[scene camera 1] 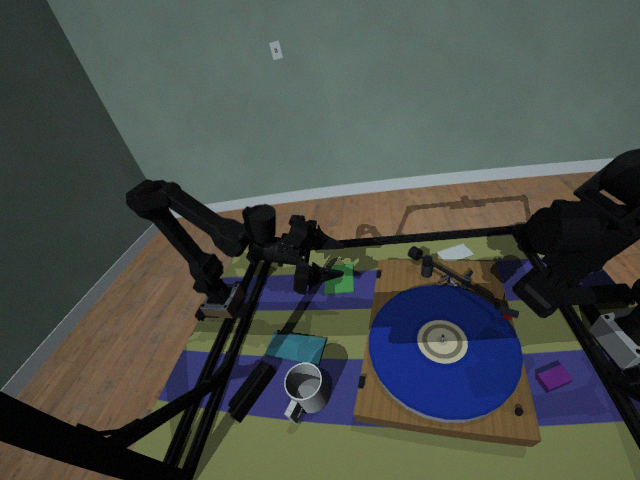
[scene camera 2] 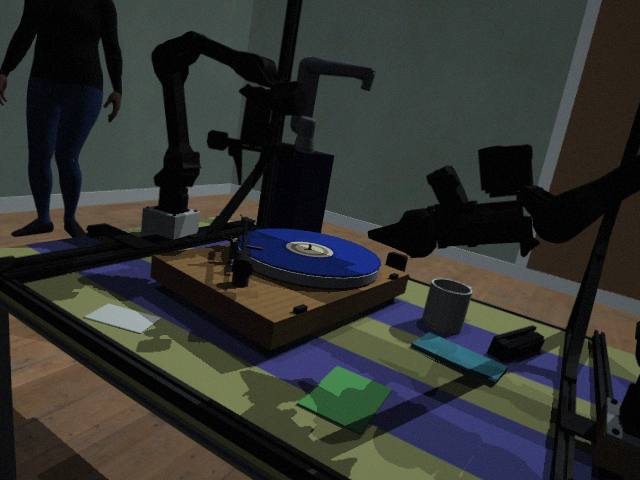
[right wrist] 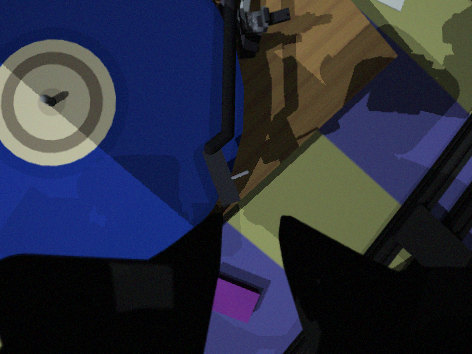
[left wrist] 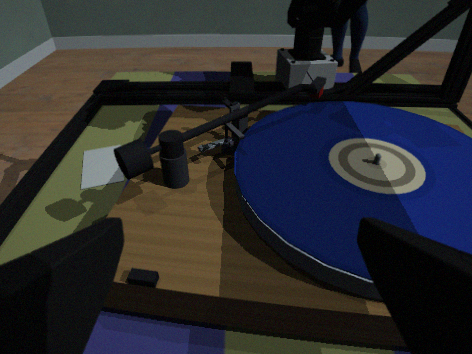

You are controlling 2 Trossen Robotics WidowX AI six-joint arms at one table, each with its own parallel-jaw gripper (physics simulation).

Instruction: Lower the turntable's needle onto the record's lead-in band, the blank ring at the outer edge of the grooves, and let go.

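Places are measured from the left arm's base along level axes (x ahead, y left, z up), in metres.
Pixels of known places: left gripper, fingertip midpoint: (scene camera 1: 344,259) (scene camera 2: 378,231) (left wrist: 243,230); right gripper, fingertip midpoint: (scene camera 2: 246,185) (right wrist: 250,224) (left wrist: 328,25); left arm's base, link origin: (scene camera 1: 219,295); right arm's base, link origin: (scene camera 1: 639,329) (scene camera 2: 172,209) (left wrist: 306,55).
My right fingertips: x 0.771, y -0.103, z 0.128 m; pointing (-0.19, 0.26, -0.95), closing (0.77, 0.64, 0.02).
Ahead of a thing's pixels: the offset from my right fingertips to its top centre. "*": to the spot under its first point.
The blue record @[0.159 m back, 0.038 m right, 0.100 m down] (scene camera 1: 403,372) (scene camera 2: 341,258) (left wrist: 300,200) (right wrist: 150,125) lies on the wooden turntable (scene camera 1: 392,273) (scene camera 2: 206,273) (left wrist: 175,225). The black tonearm @[0.105 m back, 0.106 m left, 0.056 m down] (scene camera 1: 460,279) (left wrist: 215,122) (right wrist: 228,75) reaches along the record's side. Its headshell @[0.023 m back, 0.008 m left, 0.067 m down] (scene camera 1: 509,312) (left wrist: 319,85) (right wrist: 222,177) is over the record's outer edge and looks raised in the left wrist view. The needle tip is hidden, so its contact cannot be told. My right gripper (right wrist: 250,224) is open and empty, its fingers a small gap apart, just beyond the headshell. My left gripper (scene camera 1: 341,259) (left wrist: 243,230) is wide open and empty, away from the tonearm.
A grey mug @[* 0.406 m back, 0.154 m right, 0.108 m down] (scene camera 1: 316,392) (scene camera 2: 447,307), a teal book @[0.507 m back, 0.017 m right, 0.185 m down] (scene camera 1: 297,347) (scene camera 2: 460,356) and a black object @[0.588 m back, 0.142 m right, 0.156 m down] (scene camera 1: 252,391) (scene camera 2: 516,343) stand beside the turntable. A green square @[* 0.395 m back, 0.201 m left, 0.190 m down] (scene camera 1: 346,284) (scene camera 2: 343,397) lies below the left gripper. A purple block @[0.074 m ahead, 0.084 m right, 0.178 m down] (scene camera 1: 554,377) (right wrist: 235,300) and white paper @[0.054 m back, 0.320 m left, 0.191 m down] (scene camera 1: 454,252) (scene camera 2: 122,317) lie nearby.
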